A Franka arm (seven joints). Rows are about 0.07 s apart.
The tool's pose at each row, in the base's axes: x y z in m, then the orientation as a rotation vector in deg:
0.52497 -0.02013 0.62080 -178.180 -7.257 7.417
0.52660 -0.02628 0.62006 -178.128 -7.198 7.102
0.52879 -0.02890 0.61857 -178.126 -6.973 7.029
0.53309 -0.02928 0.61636 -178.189 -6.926 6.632
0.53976 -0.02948 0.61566 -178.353 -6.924 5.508
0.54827 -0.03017 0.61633 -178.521 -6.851 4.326
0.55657 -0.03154 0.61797 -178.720 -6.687 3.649
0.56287 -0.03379 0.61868 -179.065 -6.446 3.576
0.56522 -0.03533 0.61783 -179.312 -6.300 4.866
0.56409 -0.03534 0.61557 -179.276 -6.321 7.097
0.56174 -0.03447 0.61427 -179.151 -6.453 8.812
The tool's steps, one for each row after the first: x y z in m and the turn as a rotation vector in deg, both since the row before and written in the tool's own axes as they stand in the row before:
0.00117 0.00628 0.00046 0.060 0.204 0.031
0.00208 0.00283 0.00124 0.018 0.049 0.143
0.00441 0.00078 0.00185 -0.055 0.255 0.030
0.00667 0.00073 0.00019 -0.154 0.719 0.000
0.00837 0.00132 -0.00122 -0.161 0.756 0.046
0.00808 0.00196 -0.00207 -0.192 0.431 0.109
0.00608 0.00270 -0.00101 -0.333 0.040 0.169
0.00226 0.00172 0.00074 -0.240 -0.829 0.110
-0.00100 -0.00004 0.00232 0.011 -1.425 -0.007
-0.00217 -0.00102 0.00149 0.079 -1.095 -0.084

